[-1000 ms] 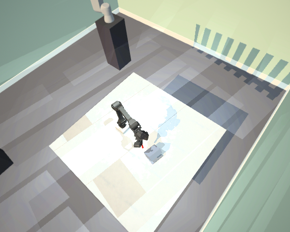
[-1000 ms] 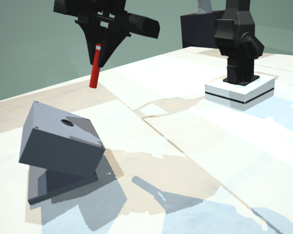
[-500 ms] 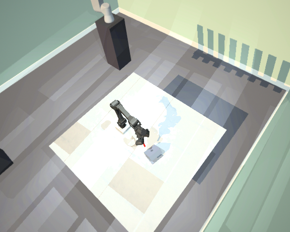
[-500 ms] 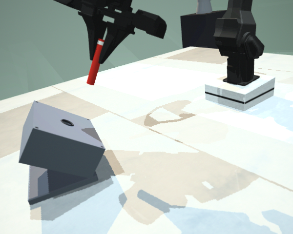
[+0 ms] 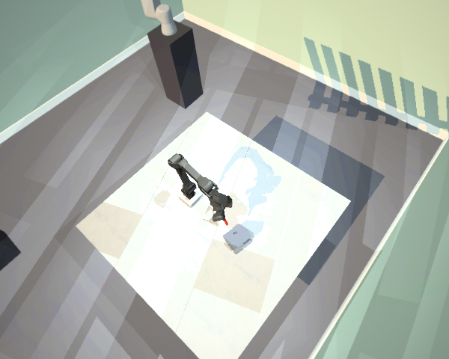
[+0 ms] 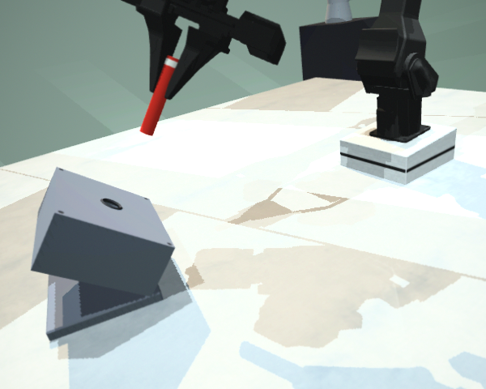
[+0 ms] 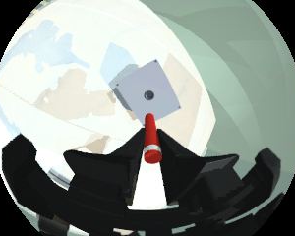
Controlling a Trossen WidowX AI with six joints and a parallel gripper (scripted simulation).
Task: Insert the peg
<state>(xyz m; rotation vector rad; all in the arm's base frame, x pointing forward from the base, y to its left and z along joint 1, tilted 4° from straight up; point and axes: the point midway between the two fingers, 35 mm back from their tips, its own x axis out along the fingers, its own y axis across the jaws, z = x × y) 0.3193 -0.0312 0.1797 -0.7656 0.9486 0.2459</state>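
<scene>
Right now the grey panel is 9 cm ahead of my gripper tip, 1 cm to the right of it and 11 cm below it. Round my gripper tip: red round peg (1 cm behind, 1 cm above).
</scene>
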